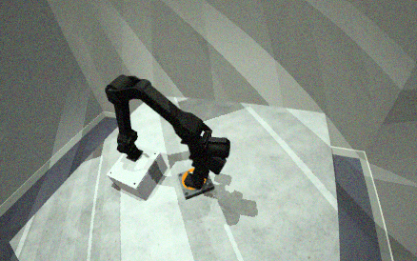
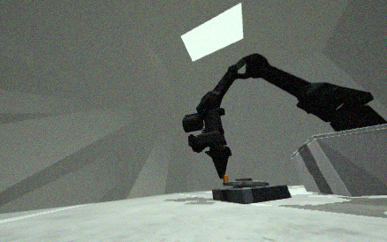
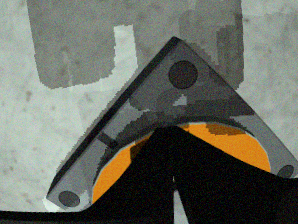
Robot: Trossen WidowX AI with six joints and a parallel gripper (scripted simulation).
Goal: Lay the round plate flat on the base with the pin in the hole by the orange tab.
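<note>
Right now my gripper tip is 30 mm past the round orange plate and 10 mm above it. The rest, counted from my gripper tip: dark grey square base (50 mm behind, 20 mm below, 10 mm to the right).
</note>
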